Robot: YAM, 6 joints.
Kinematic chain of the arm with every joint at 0, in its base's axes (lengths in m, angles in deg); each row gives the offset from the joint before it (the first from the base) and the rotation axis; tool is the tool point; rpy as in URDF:
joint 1: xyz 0 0 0.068 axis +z
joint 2: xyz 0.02 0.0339 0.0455 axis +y
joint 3: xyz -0.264 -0.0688 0 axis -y
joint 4: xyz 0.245 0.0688 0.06 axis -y
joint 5: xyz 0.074 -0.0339 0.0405 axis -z
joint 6: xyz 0.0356 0 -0.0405 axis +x
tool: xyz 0 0 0 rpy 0 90 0
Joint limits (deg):
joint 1: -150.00..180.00
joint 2: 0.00..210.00
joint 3: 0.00..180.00
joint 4: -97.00..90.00
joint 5: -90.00..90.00
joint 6: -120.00..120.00
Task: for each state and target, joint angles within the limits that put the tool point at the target. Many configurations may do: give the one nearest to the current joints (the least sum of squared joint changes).
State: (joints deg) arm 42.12 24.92 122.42 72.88 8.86 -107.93
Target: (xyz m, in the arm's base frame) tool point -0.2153 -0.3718 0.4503
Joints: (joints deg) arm 59.05 21.16 119.44 77.66 10.58 -107.93
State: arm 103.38 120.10 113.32 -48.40 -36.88 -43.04
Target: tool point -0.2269 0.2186 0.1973
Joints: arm 132.07 105.12 75.15 -69.49 -38.07 -43.04
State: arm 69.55 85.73 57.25 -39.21 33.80 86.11
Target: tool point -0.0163 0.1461 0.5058
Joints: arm 102.77 53.86 85.80 -32.70 27.41 86.11
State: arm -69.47 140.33 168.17 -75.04 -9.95 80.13
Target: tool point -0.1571 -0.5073 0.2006
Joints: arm -107.69 154.92 159.55 -77.29 -7.29 80.13
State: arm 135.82 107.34 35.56 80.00 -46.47 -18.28
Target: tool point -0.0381 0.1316 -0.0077
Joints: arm 97.06 131.00 2.72 65.50 -37.42 -18.28
